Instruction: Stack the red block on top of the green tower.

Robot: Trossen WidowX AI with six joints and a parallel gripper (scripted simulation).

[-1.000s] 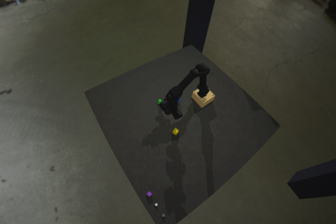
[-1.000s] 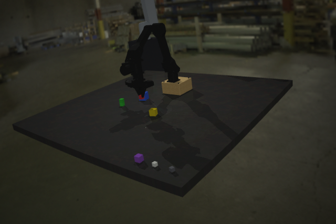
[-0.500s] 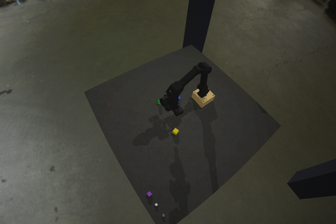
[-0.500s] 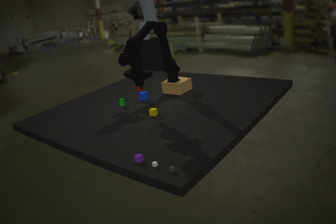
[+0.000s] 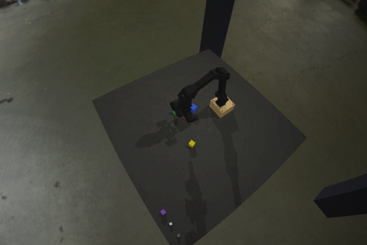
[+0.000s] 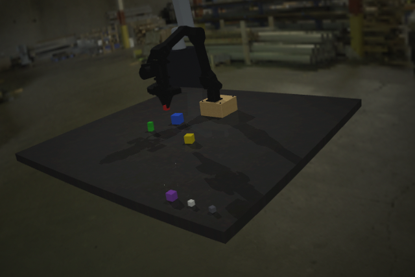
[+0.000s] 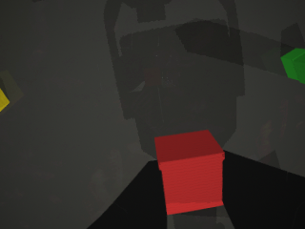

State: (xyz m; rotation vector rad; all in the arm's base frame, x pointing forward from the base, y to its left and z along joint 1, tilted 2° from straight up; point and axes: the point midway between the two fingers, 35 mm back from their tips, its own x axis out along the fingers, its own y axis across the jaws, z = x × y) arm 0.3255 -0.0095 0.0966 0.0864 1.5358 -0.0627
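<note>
My gripper tip is 140 mm past the blue cube, 80 mm to the left of it and 110 mm above it. From my gripper tip the other things lie so: purple cube: 430 mm ahead, 450 mm to the left, 120 mm below; then red block: right at my gripper tip; then yellow cube: 40 mm ahead, 160 mm to the left, 110 mm below.
</note>
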